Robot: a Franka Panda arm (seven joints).
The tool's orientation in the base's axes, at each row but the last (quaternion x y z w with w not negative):
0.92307, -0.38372, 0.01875, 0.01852
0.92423, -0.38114, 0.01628, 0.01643
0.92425, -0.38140, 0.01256, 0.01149
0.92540, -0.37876, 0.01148, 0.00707
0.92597, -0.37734, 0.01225, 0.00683
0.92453, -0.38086, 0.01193, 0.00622
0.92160, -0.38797, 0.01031, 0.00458
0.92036, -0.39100, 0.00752, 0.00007
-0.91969, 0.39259, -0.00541, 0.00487
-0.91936, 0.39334, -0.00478, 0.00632
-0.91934, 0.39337, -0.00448, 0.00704
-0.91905, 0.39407, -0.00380, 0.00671
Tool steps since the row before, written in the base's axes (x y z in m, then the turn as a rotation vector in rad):
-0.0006, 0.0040, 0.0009, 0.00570, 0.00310, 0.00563
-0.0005, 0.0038, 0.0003, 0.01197, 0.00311, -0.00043
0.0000, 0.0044, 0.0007, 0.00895, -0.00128, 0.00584
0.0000, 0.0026, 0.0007, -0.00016, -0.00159, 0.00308
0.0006, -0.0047, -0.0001, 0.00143, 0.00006, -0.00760
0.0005, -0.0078, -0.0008, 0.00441, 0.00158, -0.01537
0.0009, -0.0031, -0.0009, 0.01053, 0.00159, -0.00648
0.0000, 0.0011, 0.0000, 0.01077, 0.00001, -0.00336
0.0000, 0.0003, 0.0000, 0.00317, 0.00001, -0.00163
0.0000, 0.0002, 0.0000, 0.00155, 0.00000, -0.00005
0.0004, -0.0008, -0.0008, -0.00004, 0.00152, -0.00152
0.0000, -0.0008, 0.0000, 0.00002, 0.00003, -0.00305
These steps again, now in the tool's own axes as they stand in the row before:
-0.0032, -0.0024, -0.0011, 0.00210, -0.00612, -0.00566
-0.0030, -0.0023, -0.0005, 0.00628, -0.01065, 0.00051
-0.0031, -0.0031, -0.0008, 0.00743, -0.00534, -0.00567
-0.0018, -0.0019, -0.0008, 0.00108, 0.00126, -0.00305
0.0037, 0.0029, 0.0002, 0.00077, -0.00107, 0.00762
0.0058, 0.0052, 0.0010, 0.00161, -0.00426, 0.01541
0.0028, 0.0015, 0.0010, 0.00607, -0.00865, 0.00661
-0.0008, -0.0008, 0.0000, 0.00742, -0.00774, 0.00351
-0.0002, -0.0002, 0.0000, 0.00218, -0.00227, 0.00167
-0.0001, -0.0001, 0.0000, 0.00107, -0.00112, 0.00007
0.0009, 0.0003, 0.0008, -0.00113, -0.00100, 0.00153
0.0006, 0.0006, 0.0000, -0.00001, 0.00001, 0.00305

